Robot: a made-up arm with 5 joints.
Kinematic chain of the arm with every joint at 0, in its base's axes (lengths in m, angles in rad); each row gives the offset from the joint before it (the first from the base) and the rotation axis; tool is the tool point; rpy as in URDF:
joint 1: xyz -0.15 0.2 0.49 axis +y
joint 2: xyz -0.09 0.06 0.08 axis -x
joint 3: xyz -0.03 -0.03 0 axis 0.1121 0.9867 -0.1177
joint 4: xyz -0.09 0 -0.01 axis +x
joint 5: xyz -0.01 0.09 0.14 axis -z
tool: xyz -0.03 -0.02 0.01 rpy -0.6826 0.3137 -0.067
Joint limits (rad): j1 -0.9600..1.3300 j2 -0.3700..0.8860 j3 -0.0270..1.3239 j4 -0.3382..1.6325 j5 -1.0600..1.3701
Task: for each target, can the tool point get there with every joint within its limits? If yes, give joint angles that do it. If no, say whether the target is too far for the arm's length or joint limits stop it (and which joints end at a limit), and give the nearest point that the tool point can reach.
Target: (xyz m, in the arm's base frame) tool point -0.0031 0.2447 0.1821
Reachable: no: joint limits stop it (at a limit: joint 1, joint 2, joint 3, joint 5) | nearest point 0.0773 0.1825 0.5235 | short by 0.356 m
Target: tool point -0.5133 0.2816 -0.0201
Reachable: no: too far | nearest point -0.3477 0.4020 0.3121 | short by 0.390 m
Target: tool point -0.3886 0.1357 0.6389
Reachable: yes | joints -0.7097 0.1299 1.1437 1.1451 0.2892
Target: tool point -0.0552 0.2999 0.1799
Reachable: no: joint limits stop it (at a limit: joint 1, joint 2, joint 3, joint 4, joint 5) | nearest point -0.3228 0.4105 0.3076 | short by 0.316 m
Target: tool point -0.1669 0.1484 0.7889
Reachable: yes | joints 0.6727 -0.1036 0.2122 0.7706 -0.7497
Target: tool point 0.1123 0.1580 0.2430
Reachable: no: joint limits stop it (at a limit: joint 1, joint 2, joint 3, joint 5) | nearest point 0.0718 0.1669 0.5225 | short by 0.283 m
